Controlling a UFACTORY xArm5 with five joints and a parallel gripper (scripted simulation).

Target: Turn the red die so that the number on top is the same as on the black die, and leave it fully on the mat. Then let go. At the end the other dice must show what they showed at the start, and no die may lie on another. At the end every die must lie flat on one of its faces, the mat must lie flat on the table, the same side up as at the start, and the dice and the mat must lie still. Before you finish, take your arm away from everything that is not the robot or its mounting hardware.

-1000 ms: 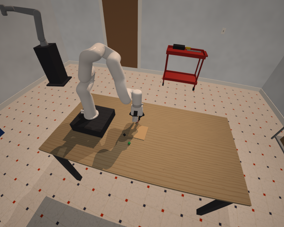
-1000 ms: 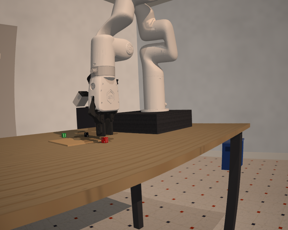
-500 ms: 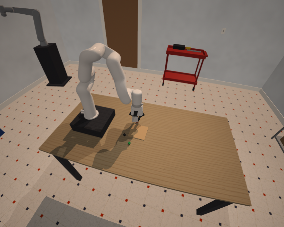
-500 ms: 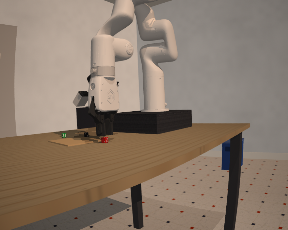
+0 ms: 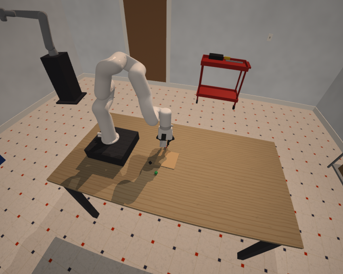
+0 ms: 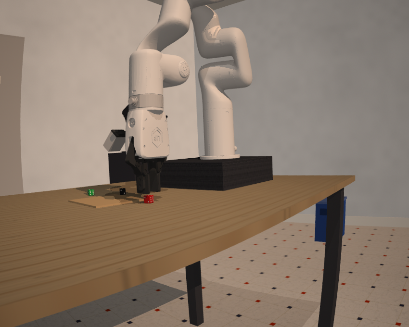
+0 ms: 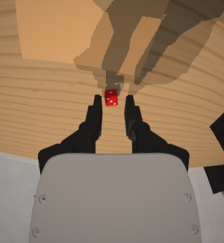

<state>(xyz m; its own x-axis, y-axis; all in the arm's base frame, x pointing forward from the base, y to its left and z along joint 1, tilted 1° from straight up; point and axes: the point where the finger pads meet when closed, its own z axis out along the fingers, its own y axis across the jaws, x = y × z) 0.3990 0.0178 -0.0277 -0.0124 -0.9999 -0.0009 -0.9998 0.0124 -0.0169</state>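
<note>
My hand is 3 cm above the red die. Round my hand: black die: 16 cm to the right, 9 cm behind, 3 cm below; then green die: 24 cm to the right, 4 cm behind, 3 cm below; then tan mat: 11 cm to the right, 4 cm below, 2 cm ahead.
</note>
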